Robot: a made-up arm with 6 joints. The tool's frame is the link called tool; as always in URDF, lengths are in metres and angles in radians. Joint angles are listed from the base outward. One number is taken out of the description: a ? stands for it. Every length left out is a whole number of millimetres.
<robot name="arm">
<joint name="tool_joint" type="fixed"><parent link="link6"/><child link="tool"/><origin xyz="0.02 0.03 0" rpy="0.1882 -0.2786 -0.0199"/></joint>
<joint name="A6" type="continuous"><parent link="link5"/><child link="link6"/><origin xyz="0 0 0.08" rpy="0 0 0"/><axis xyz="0 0 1"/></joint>
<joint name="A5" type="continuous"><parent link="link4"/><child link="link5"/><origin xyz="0.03 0 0" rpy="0 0 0"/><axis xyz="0 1 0"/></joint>
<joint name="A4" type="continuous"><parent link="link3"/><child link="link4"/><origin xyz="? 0 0.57" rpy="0 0 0"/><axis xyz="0 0 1"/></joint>
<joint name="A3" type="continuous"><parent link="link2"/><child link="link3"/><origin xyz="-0.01 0 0.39" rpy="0 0 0"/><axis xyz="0 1 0"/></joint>
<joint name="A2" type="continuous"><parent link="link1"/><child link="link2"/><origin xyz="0.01 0.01 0" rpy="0 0 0"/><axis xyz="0 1 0"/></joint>
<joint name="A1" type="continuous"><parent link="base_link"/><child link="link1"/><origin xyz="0.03 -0.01 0.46" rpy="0 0 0"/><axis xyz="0 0 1"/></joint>
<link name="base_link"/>
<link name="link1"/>
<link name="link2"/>
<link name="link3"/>
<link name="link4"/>
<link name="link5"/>
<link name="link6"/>
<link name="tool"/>
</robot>
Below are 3 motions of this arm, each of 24 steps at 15 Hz.
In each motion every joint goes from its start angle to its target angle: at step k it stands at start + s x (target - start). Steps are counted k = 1, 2, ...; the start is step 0. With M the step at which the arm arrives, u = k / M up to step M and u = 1 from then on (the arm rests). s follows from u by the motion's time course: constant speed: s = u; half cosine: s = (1 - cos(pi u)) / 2; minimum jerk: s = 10 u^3 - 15 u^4 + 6 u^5.
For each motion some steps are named. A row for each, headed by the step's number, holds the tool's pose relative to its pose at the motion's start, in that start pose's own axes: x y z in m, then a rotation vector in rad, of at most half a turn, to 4 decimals.
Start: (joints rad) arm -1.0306 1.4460 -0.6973 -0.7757 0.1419 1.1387
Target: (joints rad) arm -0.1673 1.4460 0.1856 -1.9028 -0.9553 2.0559
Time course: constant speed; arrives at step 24
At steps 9, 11, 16, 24:
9: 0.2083 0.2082 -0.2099 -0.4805 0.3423 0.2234
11: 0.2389 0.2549 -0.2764 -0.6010 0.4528 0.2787
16: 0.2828 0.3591 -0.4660 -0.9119 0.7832 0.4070
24: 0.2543 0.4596 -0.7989 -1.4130 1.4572 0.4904

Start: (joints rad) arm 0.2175 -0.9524 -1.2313 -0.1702 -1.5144 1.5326
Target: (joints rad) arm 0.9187 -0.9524 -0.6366 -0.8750 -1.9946 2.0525
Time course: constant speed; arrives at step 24
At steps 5, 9, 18, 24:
5: -0.1155 -0.0134 -0.0588 0.0522 0.2186 -0.0406
9: -0.2146 -0.0065 -0.1007 0.1291 0.3839 -0.0573
18: -0.4404 0.0698 -0.1743 0.4076 0.6888 -0.0430
24: -0.5774 0.1648 -0.2066 0.6565 0.8142 0.0081

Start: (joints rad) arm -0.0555 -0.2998 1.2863 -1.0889 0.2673 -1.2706
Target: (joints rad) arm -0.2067 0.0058 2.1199 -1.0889 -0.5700 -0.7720
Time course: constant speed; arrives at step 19
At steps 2, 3, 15, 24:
2: -0.0492 0.0572 0.0242 -0.0030 -0.0910 0.0421
3: -0.0743 0.0863 0.0328 -0.0059 -0.1362 0.0675
15: -0.3712 0.4101 -0.0447 -0.1218 -0.6048 0.5798
24: -0.4560 0.4829 -0.1342 -0.1900 -0.7074 0.8240

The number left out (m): -0.02
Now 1 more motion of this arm.
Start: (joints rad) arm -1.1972 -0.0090 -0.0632 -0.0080 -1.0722 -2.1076
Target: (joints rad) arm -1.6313 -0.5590 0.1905 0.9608 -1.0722 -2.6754
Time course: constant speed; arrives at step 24
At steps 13, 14, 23, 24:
13: 0.0653 -0.1037 0.1653 -0.0592 0.2402 -0.1353
14: 0.0668 -0.1147 0.1771 -0.0659 0.2561 -0.1400
23: 0.0587 -0.2290 0.2716 -0.1424 0.3723 -0.1478
24: 0.0554 -0.2432 0.2805 -0.1527 0.3817 -0.1450

